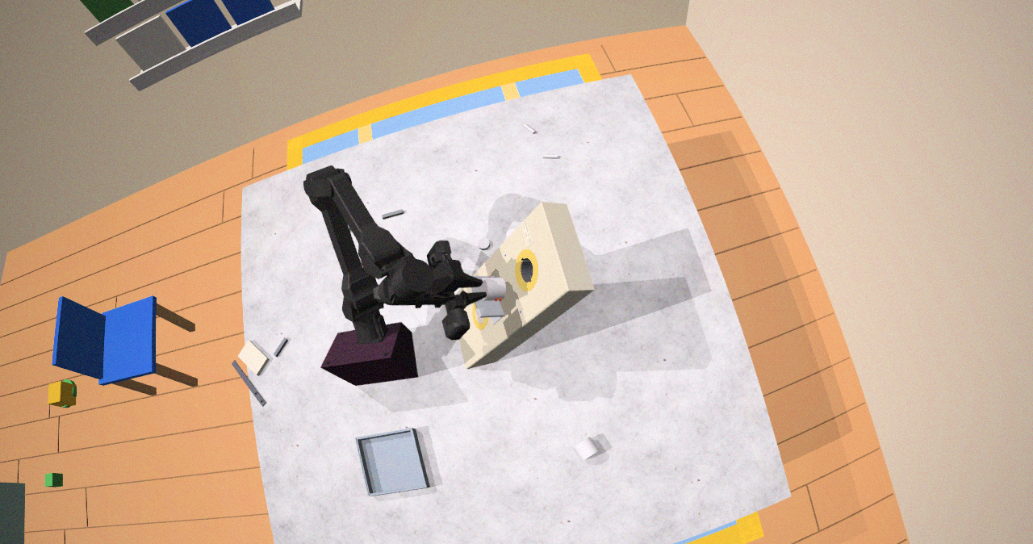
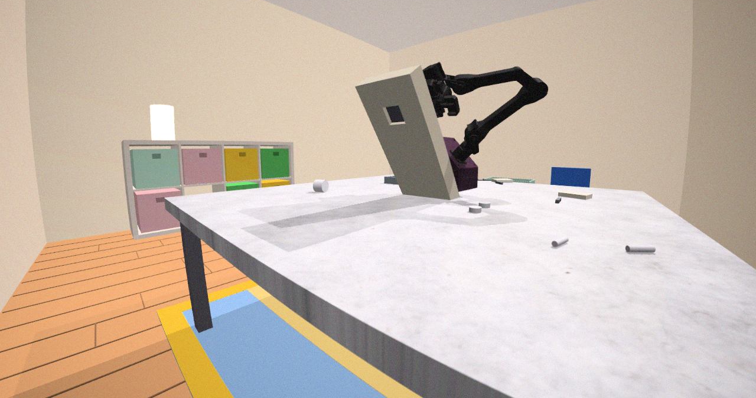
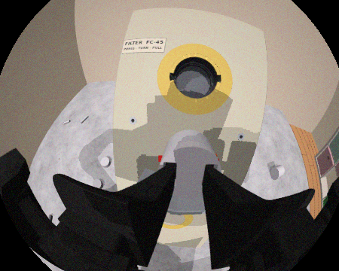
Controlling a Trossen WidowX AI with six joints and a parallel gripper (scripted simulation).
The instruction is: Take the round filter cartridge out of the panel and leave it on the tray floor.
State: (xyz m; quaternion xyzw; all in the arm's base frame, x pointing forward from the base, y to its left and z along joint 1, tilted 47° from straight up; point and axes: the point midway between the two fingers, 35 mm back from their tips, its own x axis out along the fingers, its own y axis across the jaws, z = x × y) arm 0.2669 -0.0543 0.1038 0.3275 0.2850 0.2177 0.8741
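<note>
My gripper tip is 1 cm short of the grey round filter cartridge and 1 cm above it. From my gripper tip the other things lie so: grey tray (29 cm behind, 33 cm to the right, 23 cm below).
</note>
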